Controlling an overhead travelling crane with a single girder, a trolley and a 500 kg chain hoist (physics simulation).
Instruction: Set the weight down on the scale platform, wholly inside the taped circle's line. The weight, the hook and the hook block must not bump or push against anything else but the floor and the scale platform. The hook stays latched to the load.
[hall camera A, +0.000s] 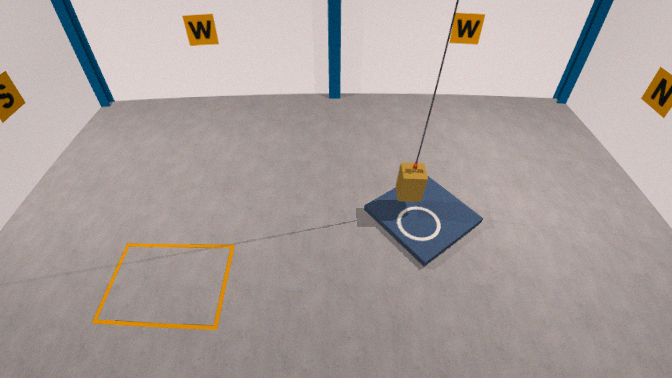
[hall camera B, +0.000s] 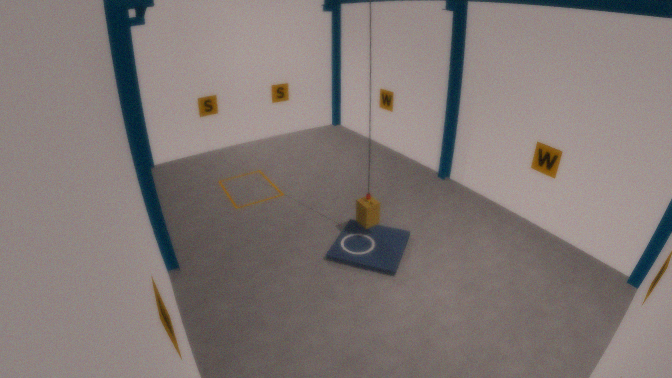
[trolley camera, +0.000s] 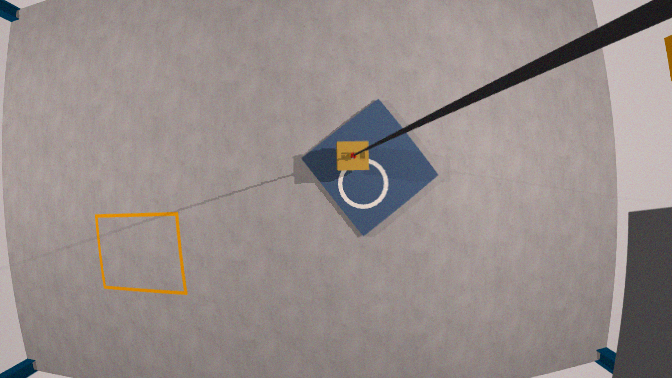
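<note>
The yellow weight (hall camera A: 411, 191) (hall camera B: 367, 213) (trolley camera: 346, 164) hangs upright from the red hook (hall camera A: 415, 167) (hall camera B: 368, 196) (trolley camera: 353, 155), which is latched to its top. It is in the air above the blue scale platform (hall camera A: 457, 215) (hall camera B: 390, 250) (trolley camera: 380, 120). The white taped circle (hall camera A: 438, 225) (hall camera B: 358, 253) (trolley camera: 363, 206) lies on the platform. In hall camera A the weight is behind the circle. In the trolley view it covers the upper left of the circle's line. Its shadow falls on the platform's left part and the floor beyond. The latch itself is too small to make out.
An orange outlined rectangle (hall camera A: 162, 325) (hall camera B: 260, 201) (trolley camera: 130, 215) is on the floor, left of the platform in hall camera A. Blue posts (hall camera A: 334, 50) (hall camera B: 452, 90) stand along the white walls. A dark grey surface (trolley camera: 650, 290) shows at the trolley view's right edge.
</note>
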